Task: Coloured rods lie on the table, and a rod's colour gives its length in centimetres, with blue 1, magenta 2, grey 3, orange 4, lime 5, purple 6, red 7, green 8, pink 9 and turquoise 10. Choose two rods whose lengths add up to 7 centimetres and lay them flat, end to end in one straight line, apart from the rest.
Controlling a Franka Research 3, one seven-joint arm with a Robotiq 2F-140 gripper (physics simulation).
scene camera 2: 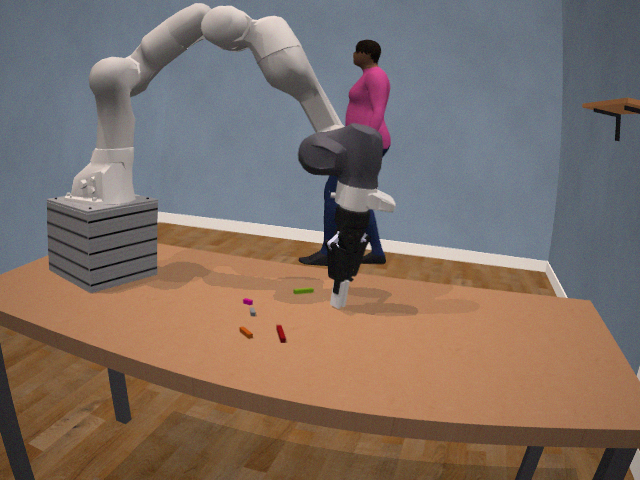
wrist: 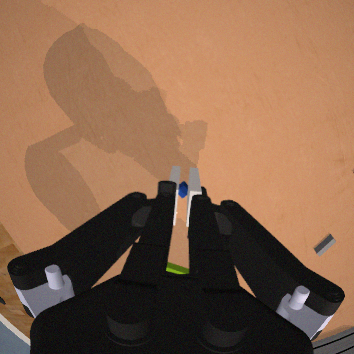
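Note:
My gripper point(scene camera 2: 338, 305) point(wrist: 183, 180) is shut on the small blue rod point(wrist: 183, 189), which shows between the fingertips in the wrist view. The fingertips are low over the table, right of the other rods in the scene view. A lime rod point(scene camera 2: 303, 290) point(wrist: 178, 268) lies flat to their left. A magenta rod point(scene camera 2: 248, 301) and a grey rod point(scene camera 2: 252, 311) point(wrist: 325, 244) lie near each other farther left. An orange rod point(scene camera 2: 246, 332) and a red rod point(scene camera 2: 280, 333) lie nearer the table's front edge. The blue rod is hidden in the scene view.
The wooden table point(scene camera 2: 439, 361) point(wrist: 280, 100) bears the rods and the grey-striped robot base point(scene camera 2: 121, 242) at its left. A person point(scene camera 2: 369, 98) in a pink top stands behind the table. A wall shelf point(scene camera 2: 612, 105) is at the far right. Arm shadows fall across the table.

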